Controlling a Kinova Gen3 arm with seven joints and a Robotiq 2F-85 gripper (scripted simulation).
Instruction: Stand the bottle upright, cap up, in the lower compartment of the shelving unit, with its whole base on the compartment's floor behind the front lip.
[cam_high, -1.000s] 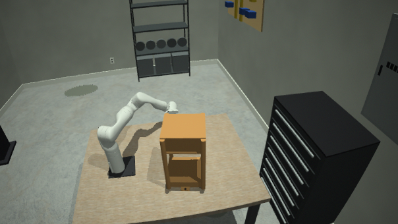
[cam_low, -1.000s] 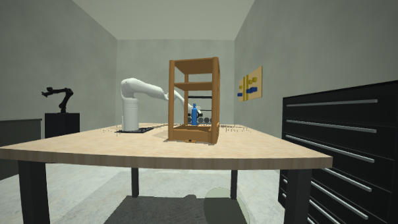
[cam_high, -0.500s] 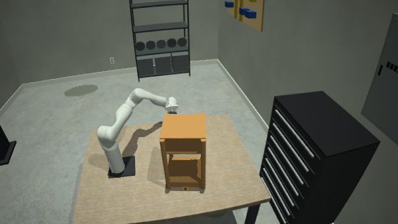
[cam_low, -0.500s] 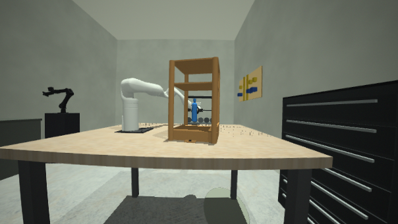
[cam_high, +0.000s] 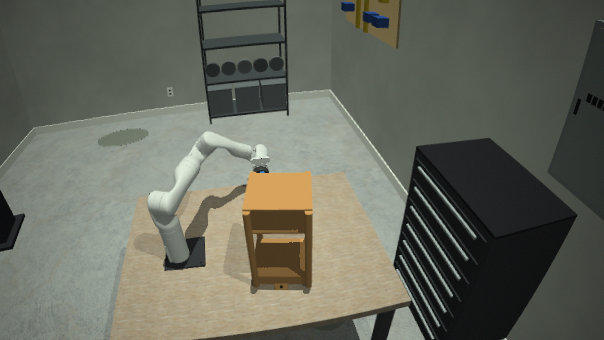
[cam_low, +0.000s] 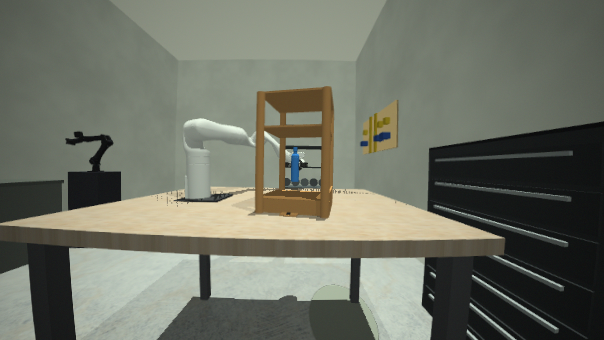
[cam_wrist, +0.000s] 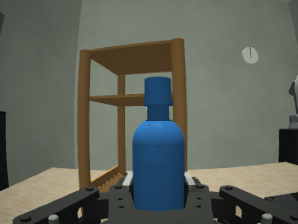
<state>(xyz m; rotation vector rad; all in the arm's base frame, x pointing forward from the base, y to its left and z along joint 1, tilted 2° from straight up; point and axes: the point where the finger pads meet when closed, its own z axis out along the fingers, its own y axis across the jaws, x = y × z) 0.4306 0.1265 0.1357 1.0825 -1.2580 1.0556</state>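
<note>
The wooden shelving unit is 2 cm behind my hand, 31 cm to the right of it and 3 cm above it. The rest, counted from my hand: blue bottle 3 cm above.
</note>
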